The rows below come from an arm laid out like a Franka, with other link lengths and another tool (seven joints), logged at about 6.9 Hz.
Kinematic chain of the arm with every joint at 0, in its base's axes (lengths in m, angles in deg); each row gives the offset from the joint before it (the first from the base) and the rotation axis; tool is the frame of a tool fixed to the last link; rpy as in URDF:
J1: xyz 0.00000 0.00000 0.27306 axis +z
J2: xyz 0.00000 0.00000 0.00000 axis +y
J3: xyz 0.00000 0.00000 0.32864 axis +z
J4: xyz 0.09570 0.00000 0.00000 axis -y
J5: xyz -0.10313 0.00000 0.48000 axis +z
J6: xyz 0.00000 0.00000 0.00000 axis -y
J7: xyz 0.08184 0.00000 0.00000 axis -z
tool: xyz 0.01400 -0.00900 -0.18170 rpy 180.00 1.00 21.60
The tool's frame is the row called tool.
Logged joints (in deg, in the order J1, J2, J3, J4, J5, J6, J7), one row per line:
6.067 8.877 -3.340 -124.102 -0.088 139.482 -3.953
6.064 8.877 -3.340 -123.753 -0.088 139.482 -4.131
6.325 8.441 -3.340 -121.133 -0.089 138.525 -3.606
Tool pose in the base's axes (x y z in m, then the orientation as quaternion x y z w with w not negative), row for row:
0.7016 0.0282 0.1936 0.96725 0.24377 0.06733 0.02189
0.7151 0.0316 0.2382 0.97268 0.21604 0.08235 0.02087
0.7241 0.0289 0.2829 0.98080 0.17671 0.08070 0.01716
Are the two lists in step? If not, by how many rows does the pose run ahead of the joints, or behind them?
The pose runs 2 rows ahead of the joints: the pose in row i belongs to the joints in row i + 2.
